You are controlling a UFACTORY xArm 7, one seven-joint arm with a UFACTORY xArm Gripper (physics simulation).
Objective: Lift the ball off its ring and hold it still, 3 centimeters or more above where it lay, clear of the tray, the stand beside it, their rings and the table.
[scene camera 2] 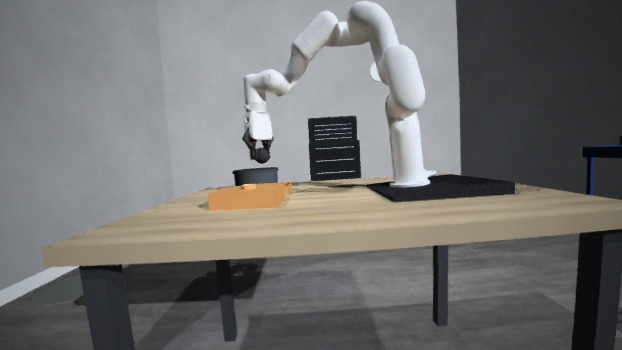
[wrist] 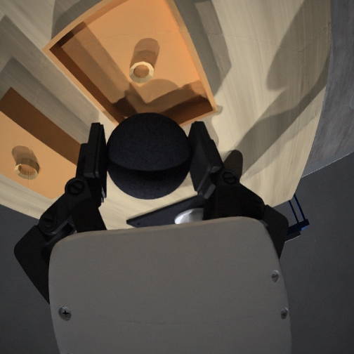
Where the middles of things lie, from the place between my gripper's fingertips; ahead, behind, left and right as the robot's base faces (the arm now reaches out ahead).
Right now my hand is 1 cm below the dark ball (wrist: 148, 155). Also, from my hand: orange tray (wrist: 125, 64): 11 cm below; then orange stand (scene camera 2: 247, 196): 21 cm to the left, 10 cm below, 4 cm ahead.
